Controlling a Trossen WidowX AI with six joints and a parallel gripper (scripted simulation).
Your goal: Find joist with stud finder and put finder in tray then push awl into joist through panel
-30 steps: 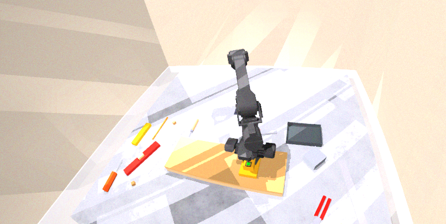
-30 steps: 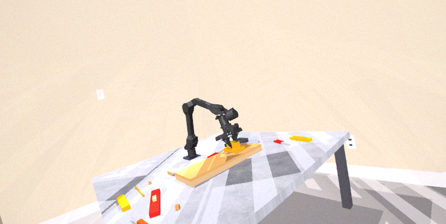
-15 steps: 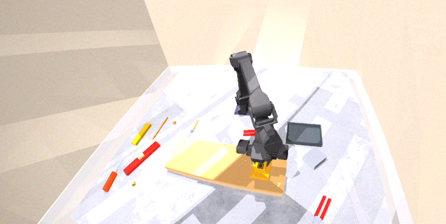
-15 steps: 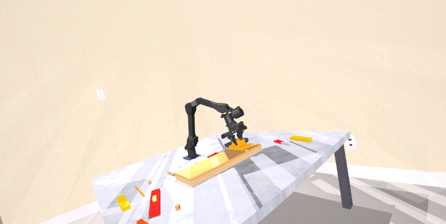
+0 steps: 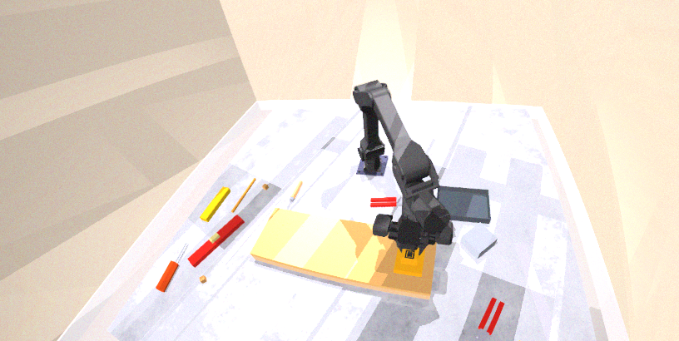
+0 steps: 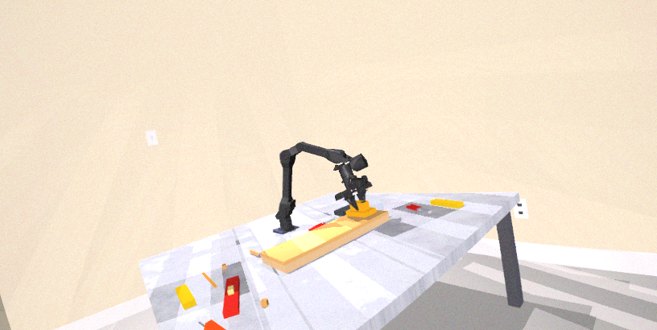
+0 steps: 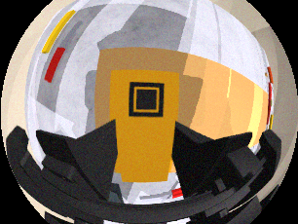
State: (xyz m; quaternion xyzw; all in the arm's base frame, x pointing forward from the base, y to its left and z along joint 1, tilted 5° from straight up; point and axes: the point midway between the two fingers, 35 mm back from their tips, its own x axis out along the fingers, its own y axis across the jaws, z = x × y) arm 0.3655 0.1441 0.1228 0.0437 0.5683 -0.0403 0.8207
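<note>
Now: gripper tip 20 cm past the dark tray, 16 cm to the right of it and 5 cm above it. Also, from my gripper tip: square light 3 cm above, 2 cm ahead; then stud finder 2 cm above, 1 cm ahead; then grey block 19 cm to the left, 7 cm behind, 5 cm below.
</note>
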